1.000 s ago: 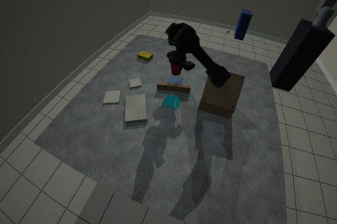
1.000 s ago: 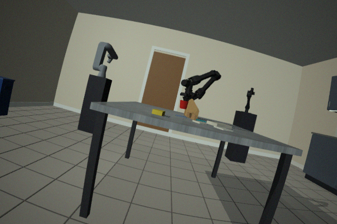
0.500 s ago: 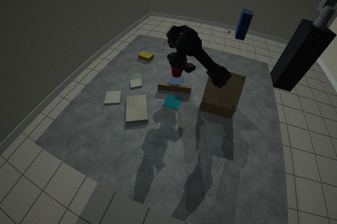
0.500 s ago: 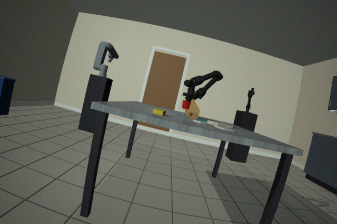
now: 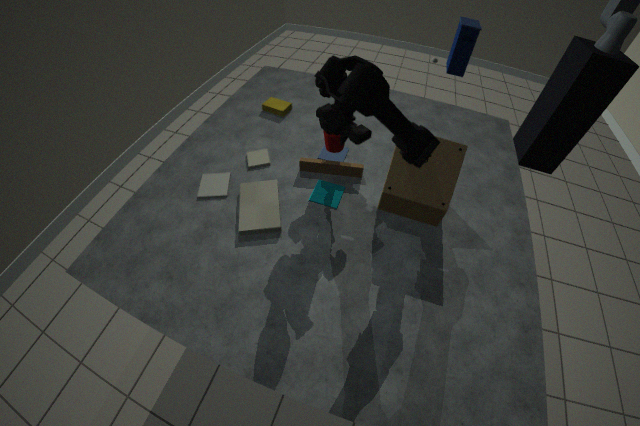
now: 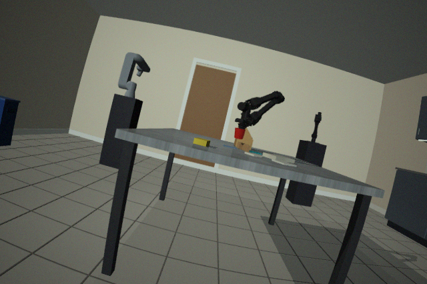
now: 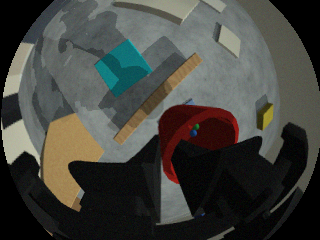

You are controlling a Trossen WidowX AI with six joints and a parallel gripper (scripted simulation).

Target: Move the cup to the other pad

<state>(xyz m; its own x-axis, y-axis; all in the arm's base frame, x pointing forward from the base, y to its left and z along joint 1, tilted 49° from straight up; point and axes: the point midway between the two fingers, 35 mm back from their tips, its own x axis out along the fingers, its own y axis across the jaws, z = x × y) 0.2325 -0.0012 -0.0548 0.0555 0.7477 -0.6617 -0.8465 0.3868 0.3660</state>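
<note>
My gripper tip is now 13 cm to the right of the teal pad and 12 cm above it. From my gripper tip the other things lie so: red cup: 3 cm ahead, 2 cm to the right; wooden rail: 9 cm below, 3 cm to the left, 2 cm ahead; yellow block: 35 cm ahead, 26 cm to the right, 9 cm below.
</note>
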